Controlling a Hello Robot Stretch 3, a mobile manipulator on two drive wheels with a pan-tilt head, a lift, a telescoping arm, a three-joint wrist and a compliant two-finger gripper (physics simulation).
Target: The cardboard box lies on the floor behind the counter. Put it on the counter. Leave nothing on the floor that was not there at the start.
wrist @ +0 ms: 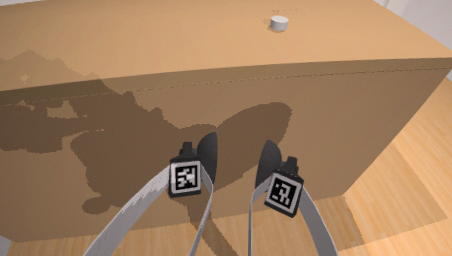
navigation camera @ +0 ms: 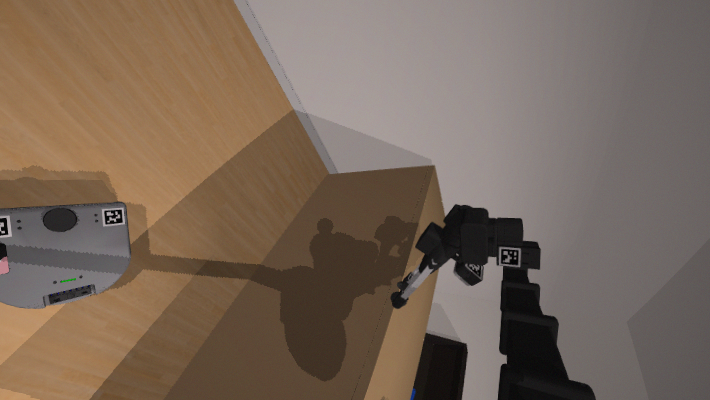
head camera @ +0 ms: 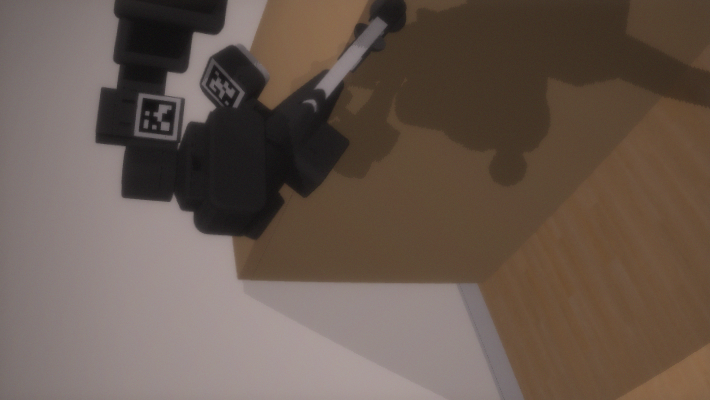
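Seen in the pictures: gripper, between the fingertips: (navigation camera: pixel 398 297) (head camera: pixel 386 17); robot's base, origin of its link: (navigation camera: pixel 61 218).
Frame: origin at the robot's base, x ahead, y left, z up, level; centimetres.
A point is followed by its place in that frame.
Note:
The wooden counter (head camera: pixel 400 240) @(z 48.7, x 4.8, y -133.2 cm) (navigation camera: pixel 280 220) @(z 0.0, x -13.5, y -98.8 cm) (wrist: pixel 325 115) has a light wood top and a tall side face partly in shadow. My gripper (head camera: pixel 381 29) @(z 103.8, x -21.8, y -51.9 cm) (navigation camera: pixel 400 292) @(z 103.8, x -21.8, y -51.9 cm) (wrist: pixel 239 154) @(z 103.8, x -21.8, y -51.9 cm) is open, with nothing between its fingertips. In the wrist view the fingers stand in front of the counter's side face, below its top edge; in the head and navigation views they overlap the long top edge. How far they are from the counter is hard to tell. The cardboard box does not show in these views.
A small white cylinder (wrist: pixel 279 23) stands on the counter top. A dark open piece of furniture (navigation camera: pixel 444 365) @(z 86.2, x -175.0, y -214.5 cm) with a blue item (navigation camera: pixel 413 394) @(z 65.8, x -187.2, y -179.2 cm) is beyond the counter. A pale wall (head camera: pixel 75 300) @(z 135.5, x 26.9, y -150.2 cm) (navigation camera: pixel 450 90) @(z 106.5, x 55.9, y -126.0 cm) runs past the counter's end. My base (navigation camera: pixel 65 250) @(z 16.0, x -9.4, y -0.3 cm) stands on the wood floor.

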